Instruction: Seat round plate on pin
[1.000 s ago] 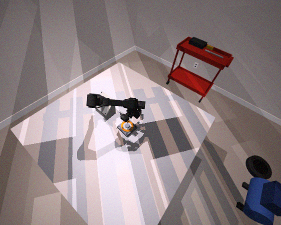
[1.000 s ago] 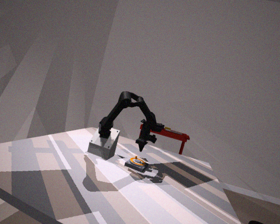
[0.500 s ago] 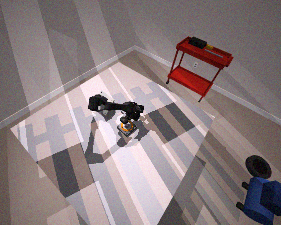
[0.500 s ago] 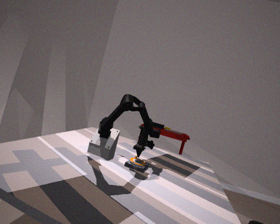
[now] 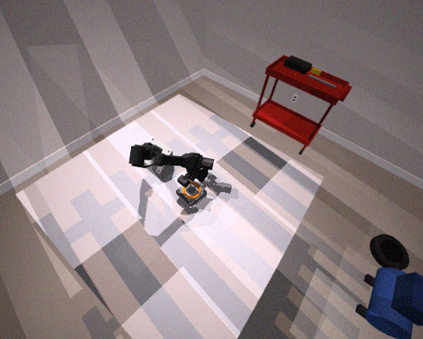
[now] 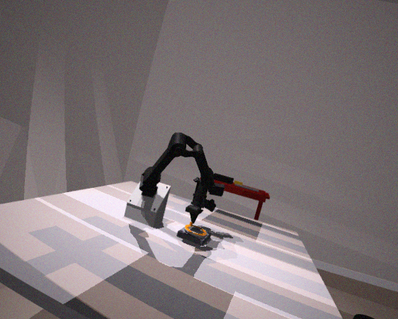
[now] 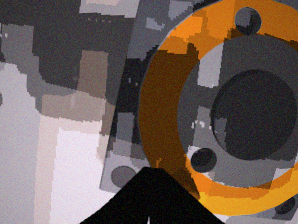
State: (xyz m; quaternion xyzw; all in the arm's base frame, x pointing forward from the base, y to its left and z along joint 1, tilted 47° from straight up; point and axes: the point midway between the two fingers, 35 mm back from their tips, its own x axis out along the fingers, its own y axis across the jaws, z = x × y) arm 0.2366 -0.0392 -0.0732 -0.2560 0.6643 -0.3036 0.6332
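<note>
The round plate is 10 mm ahead of my gripper tip, 30 mm to the right of it and 10 mm below it. Round my gripper tip: square base: 30 mm ahead, 40 mm to the right, 20 mm below.
</note>
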